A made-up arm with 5 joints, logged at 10 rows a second.
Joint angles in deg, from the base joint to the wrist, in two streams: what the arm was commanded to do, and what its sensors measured. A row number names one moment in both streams.
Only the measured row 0 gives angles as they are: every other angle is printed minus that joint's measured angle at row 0.
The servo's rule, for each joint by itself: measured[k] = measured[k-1] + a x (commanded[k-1-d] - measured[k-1]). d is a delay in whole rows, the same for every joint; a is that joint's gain. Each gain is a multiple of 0.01, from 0.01 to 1. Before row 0 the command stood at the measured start. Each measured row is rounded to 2 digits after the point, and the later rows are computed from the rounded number. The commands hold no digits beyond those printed.
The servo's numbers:
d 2
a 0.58 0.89 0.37 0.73 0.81
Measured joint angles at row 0: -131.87, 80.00, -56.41, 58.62, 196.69
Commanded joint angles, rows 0 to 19: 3.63, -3.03, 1.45, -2.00, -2.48; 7.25, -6.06, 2.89, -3.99, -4.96; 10.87, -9.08, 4.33, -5.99, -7.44; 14.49, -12.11, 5.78, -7.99, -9.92; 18.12, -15.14, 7.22, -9.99, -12.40; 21.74, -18.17, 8.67, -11.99, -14.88; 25.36, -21.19, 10.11, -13.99, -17.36; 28.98, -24.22, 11.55, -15.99, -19.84; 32.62, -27.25, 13.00, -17.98, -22.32; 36.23, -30.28, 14.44, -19.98, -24.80; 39.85, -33.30, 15.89, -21.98, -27.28; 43.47, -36.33, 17.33, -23.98, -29.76; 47.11, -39.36, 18.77, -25.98, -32.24; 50.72, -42.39, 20.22, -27.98, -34.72; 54.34, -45.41, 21.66, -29.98, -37.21; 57.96, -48.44, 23.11, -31.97, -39.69; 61.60, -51.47, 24.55, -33.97, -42.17; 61.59, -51.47, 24.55, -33.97, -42.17; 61.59, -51.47, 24.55, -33.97, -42.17; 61.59, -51.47, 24.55, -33.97, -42.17
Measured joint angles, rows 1 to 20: 0.00, 0.00, 0.00, 0.00, 0.00; 0.00, 0.00, 0.00, 0.00, 0.00; 2.11, -2.70, 0.54, -1.46, -2.01; 5.09, -5.69, 1.41, -3.31, -4.40; 8.44, -8.71, 2.49, -5.27, -6.86; 11.95, -11.74, 3.71, -7.26, -9.34; 15.53, -14.77, 5.01, -9.25, -11.82; 19.13, -17.80, 6.36, -11.25, -14.30; 22.74, -20.82, 7.75, -13.25, -16.78; 26.36, -23.85, 9.16, -15.25, -19.26; 29.99, -26.88, 10.58, -17.24, -21.74; 33.61, -29.91, 12.01, -19.24, -24.22; 37.23, -32.93, 13.45, -21.24, -26.70; 40.85, -35.96, 14.89, -23.24, -29.18; 44.48, -38.99, 16.33, -25.24, -31.66; 48.10, -42.02, 17.77, -27.24, -34.14; 51.72, -45.04, 19.21, -29.24, -36.63; 55.34, -48.07, 20.65, -31.23, -39.11; 58.97, -51.10, 22.09, -33.23, -41.59; 60.49, -51.43, 23.00, -33.77, -42.06
